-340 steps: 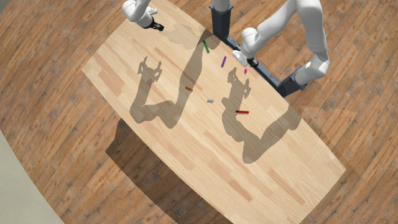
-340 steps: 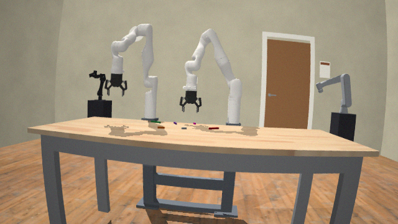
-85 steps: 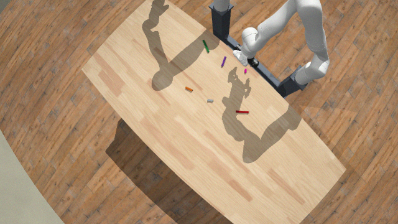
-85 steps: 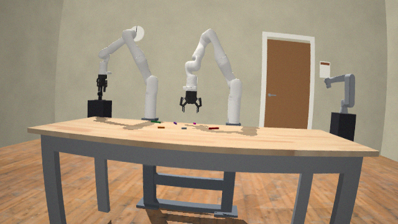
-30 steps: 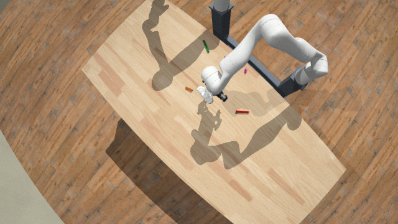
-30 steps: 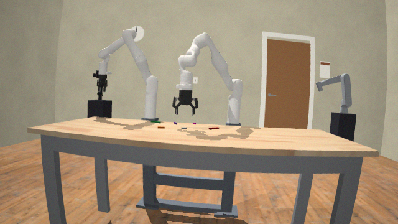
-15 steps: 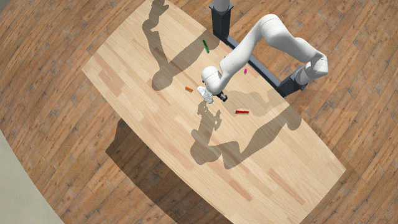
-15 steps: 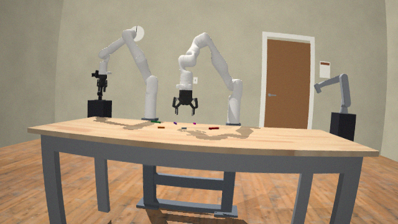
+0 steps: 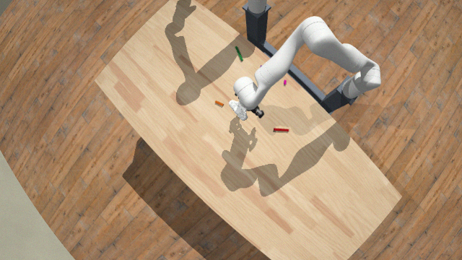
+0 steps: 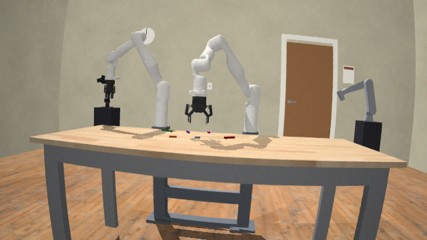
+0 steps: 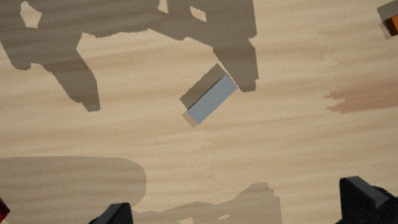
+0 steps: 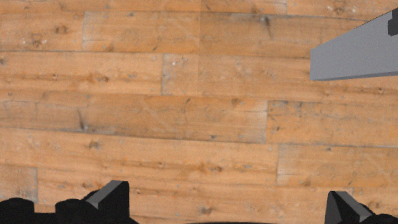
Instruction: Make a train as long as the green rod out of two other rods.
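My left gripper is now 40 mm short of the grey rod, 10 mm to the right of it and 70 mm above it. Also, from my left hand: purple rod: 160 mm behind, 90 mm to the right, 70 mm below; then red rod: 30 mm behind, 170 mm to the left, 70 mm below; then orange rod: 80 mm ahead, 120 mm to the right, 70 mm below.
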